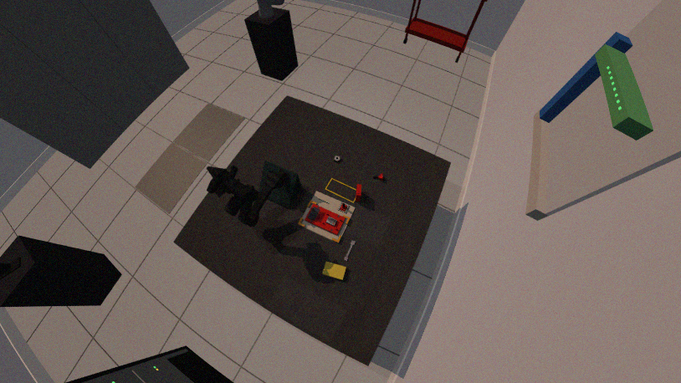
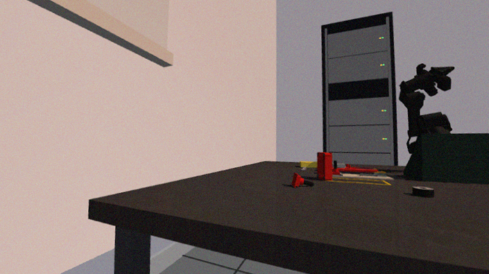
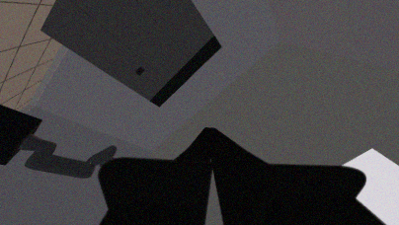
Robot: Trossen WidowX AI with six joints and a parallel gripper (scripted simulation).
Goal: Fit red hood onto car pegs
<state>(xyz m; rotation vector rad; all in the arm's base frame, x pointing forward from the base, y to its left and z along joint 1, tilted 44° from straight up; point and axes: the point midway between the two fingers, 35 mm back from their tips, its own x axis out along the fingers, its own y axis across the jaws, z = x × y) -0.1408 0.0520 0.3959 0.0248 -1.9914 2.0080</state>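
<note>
Right now the red hood is 540 mm ahead of my gripper tip, 390 mm to the left of it and 430 mm below it. The rest, counted from my gripper tip: yellow block 630 mm ahead, 50 mm to the right, 460 mm below; then black ring 310 mm ahead, 550 mm to the left, 470 mm below; then grey wrench 650 mm ahead, 80 mm to the left, 480 mm below.
</note>
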